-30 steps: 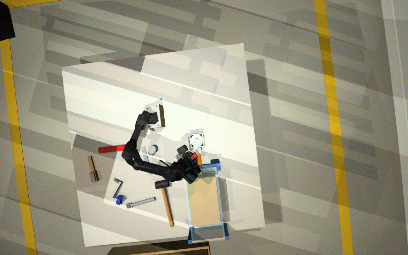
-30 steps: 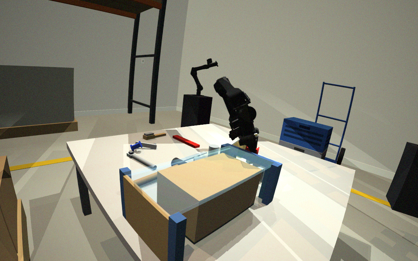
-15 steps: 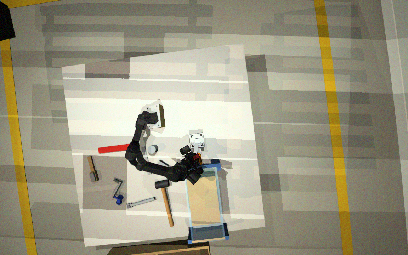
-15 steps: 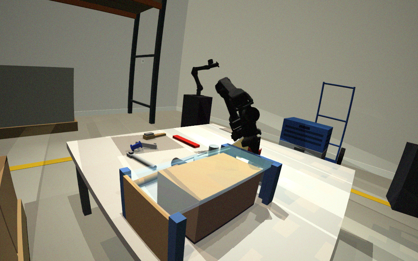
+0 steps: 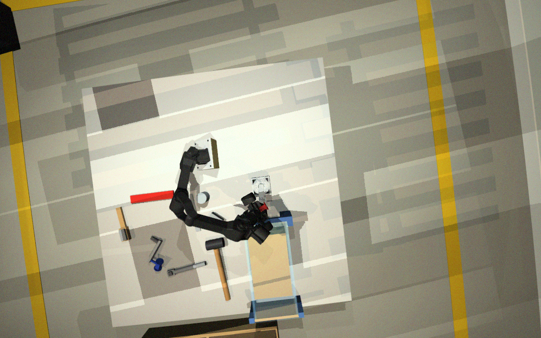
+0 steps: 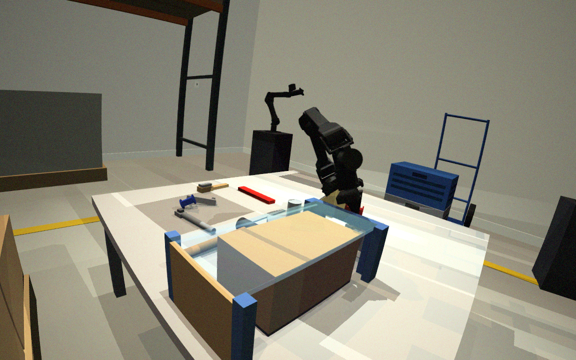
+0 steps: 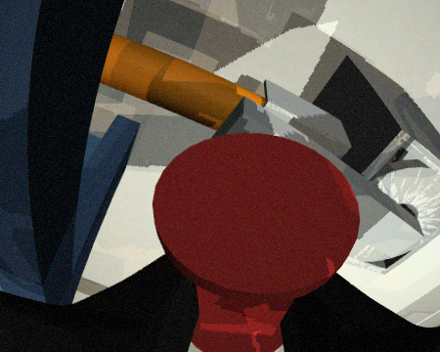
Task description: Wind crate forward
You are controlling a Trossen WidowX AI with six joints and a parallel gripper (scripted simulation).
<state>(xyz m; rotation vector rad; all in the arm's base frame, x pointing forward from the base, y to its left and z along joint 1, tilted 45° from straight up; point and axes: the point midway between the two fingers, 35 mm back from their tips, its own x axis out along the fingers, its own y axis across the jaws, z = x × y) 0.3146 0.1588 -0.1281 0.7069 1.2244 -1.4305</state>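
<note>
Right now my gripper tip is 3 cm past the red-knobbed winch handle, 3 cm above it and 1 cm to the left of it. Also, from my gripper tip: grey block (28 cm to the right, 12 cm below, 3 cm ahead); winch (11 cm behind, 10 cm below); red knob (1 cm to the right).
</note>
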